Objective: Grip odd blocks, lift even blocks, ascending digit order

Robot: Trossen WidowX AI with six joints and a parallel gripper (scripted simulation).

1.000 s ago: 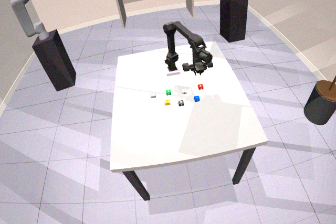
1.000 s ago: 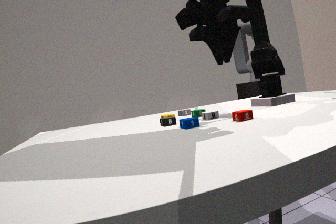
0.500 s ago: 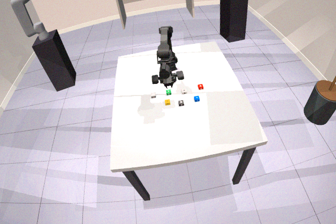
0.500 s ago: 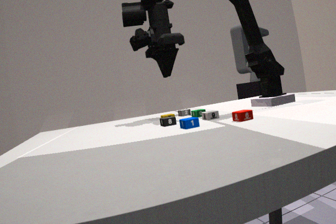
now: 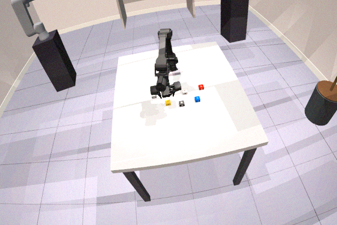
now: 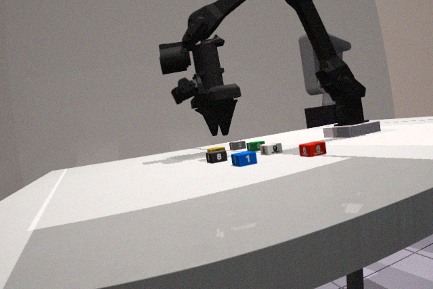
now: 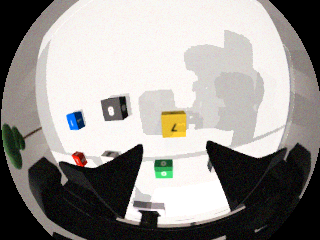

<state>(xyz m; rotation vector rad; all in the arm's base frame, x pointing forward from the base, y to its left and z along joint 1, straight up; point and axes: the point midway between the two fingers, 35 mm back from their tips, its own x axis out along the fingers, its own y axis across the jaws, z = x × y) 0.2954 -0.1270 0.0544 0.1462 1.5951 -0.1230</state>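
Right now my gripper tip is 10 mm short of the yellow block and 30 mm above it. Round my gripper tip: black block: 50 mm ahead, 80 mm to the left, 30 mm below; then grey block: 90 mm behind, 70 mm to the right, 30 mm below; then green block: 70 mm behind, 30 mm to the left, 30 mm below.
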